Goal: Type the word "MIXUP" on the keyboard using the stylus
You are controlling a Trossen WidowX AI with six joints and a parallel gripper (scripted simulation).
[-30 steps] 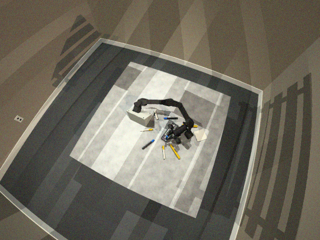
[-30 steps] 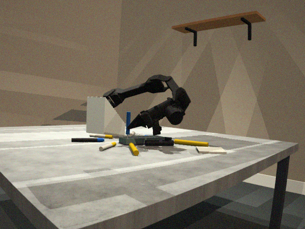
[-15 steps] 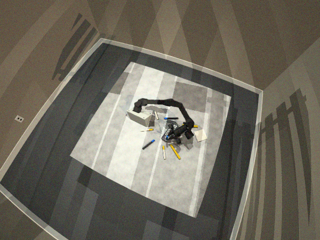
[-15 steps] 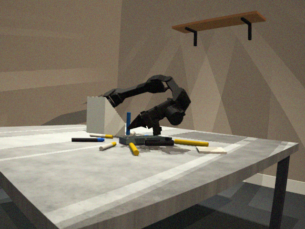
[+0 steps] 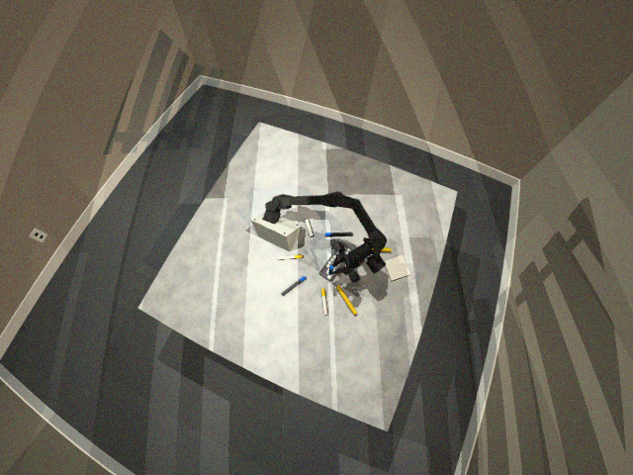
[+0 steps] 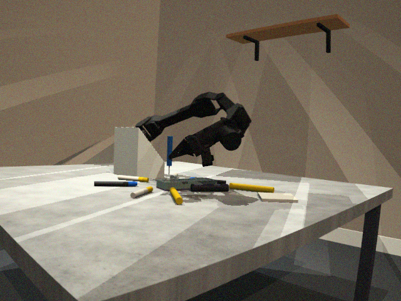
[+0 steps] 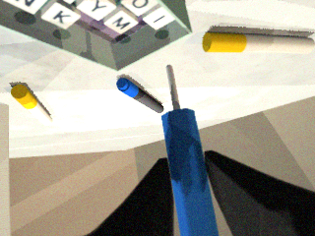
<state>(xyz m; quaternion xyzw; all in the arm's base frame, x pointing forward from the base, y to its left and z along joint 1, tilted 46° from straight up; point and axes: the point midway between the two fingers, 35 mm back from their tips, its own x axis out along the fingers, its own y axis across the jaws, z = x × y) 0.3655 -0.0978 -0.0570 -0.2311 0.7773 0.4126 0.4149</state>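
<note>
My gripper tip is 9 cm short of the black cylinder, 9 cm to the right of it and 9 cm above it. Round my gripper tip: yellow marker: 17 cm ahead, 21 cm to the left, 9 cm below; blue stylus: 1 cm below; notepad: 30 cm ahead, 16 cm to the left, 10 cm below.
</note>
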